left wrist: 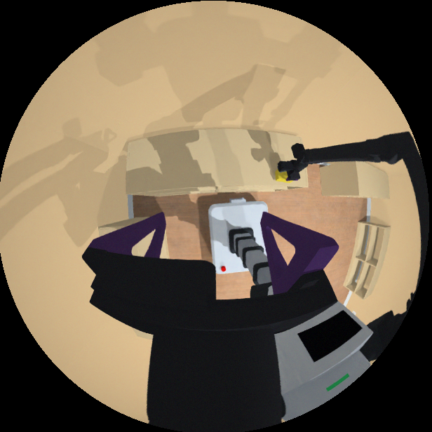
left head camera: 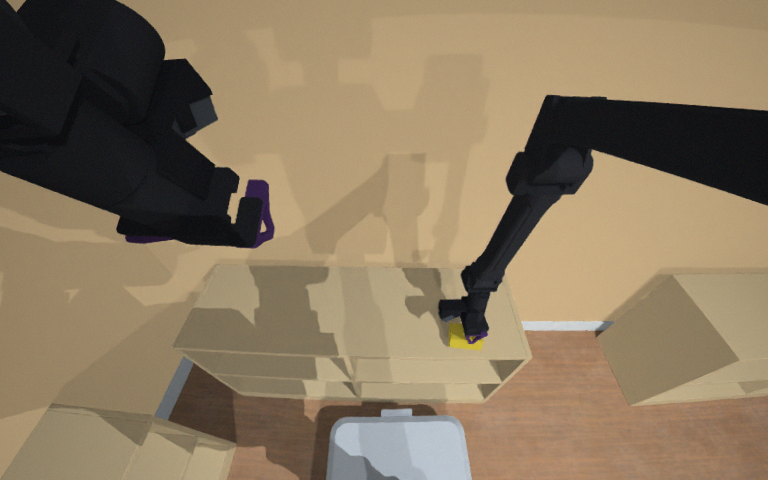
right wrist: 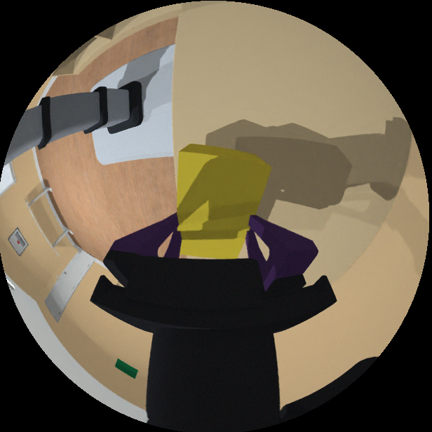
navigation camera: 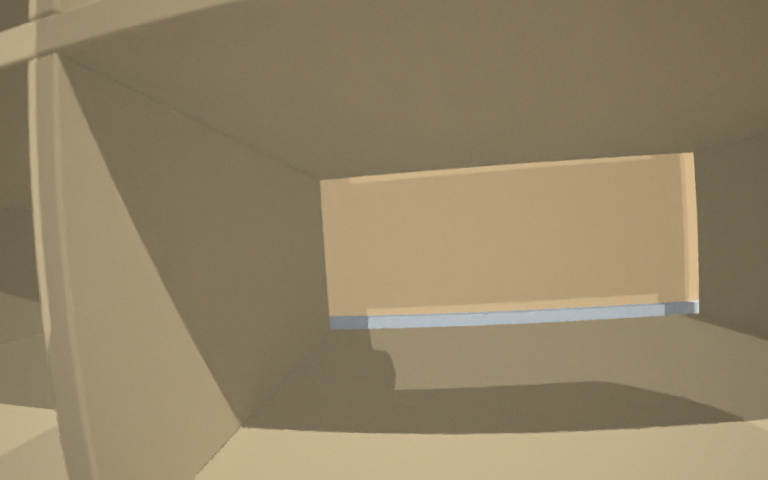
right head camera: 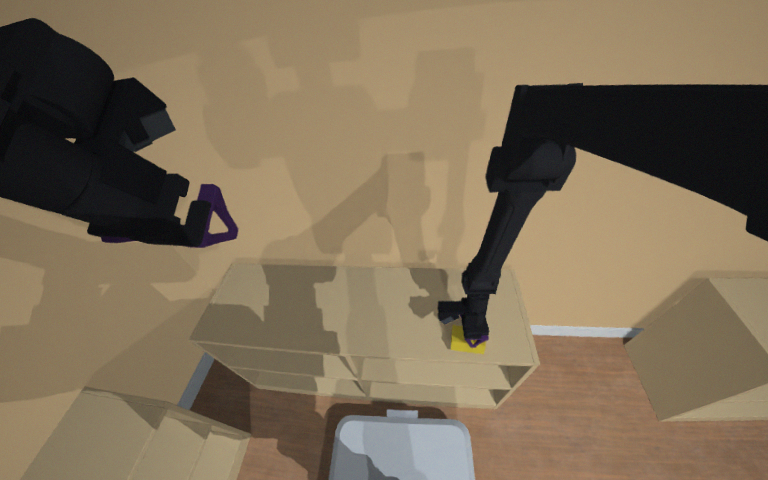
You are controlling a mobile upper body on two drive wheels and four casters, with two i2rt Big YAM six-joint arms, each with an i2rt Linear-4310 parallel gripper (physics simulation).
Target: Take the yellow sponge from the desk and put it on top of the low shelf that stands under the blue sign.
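Places are measured from the left arm's base along level axes (x ahead, y left, z up), in metres.
Where they show: left gripper, fingertip midpoint: (left head camera: 235,232) (right head camera: 205,232); right gripper, fingertip midpoint: (left head camera: 468,335) (right head camera: 471,338).
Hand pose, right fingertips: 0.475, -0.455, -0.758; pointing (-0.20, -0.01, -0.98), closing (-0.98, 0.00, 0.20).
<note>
After its pixels a point has its place, as x, y, z.
The yellow sponge (left head camera: 457,337) {0.461, -0.412, -0.738} (right head camera: 459,342) {0.454, -0.414, -0.738} (left wrist: 281,176) (right wrist: 220,185) is between the fingers of my right gripper (left head camera: 475,337) {0.475, -0.455, -0.758} (right head camera: 476,341) {0.475, -0.455, -0.758} (right wrist: 213,216), which is shut on it. It is over the front right part of the top of the low shelf (left head camera: 362,294) {0.666, -0.101, -0.800} (right head camera: 368,294) {0.664, -0.105, -0.800} (left wrist: 220,155) (right wrist: 300,75); I cannot tell whether it touches the top. In the right wrist view it is close to the shelf's front edge. My left gripper (left wrist: 212,217) is open and empty, high up at the left, away from the sponge. The blue sign does not show.
The robot's grey base (left head camera: 407,447) {0.213, -0.261, -1.150} (right head camera: 410,447) {0.219, -0.260, -1.150} (left wrist: 220,235) is in front of the low shelf. Other shelf units stand at the right (left head camera: 668,339) {0.519, -1.404, -1.000} (right head camera: 696,350) {0.530, -1.405, -1.027} and lower left (left head camera: 84,441) {0.165, 0.686, -0.800} (right head camera: 107,435) {0.130, 0.664, -0.800}. The navigation camera faces the shelf's compartments, with an upright divider (navigation camera: 48,226) {0.432, -0.056, -1.163} at the left.
</note>
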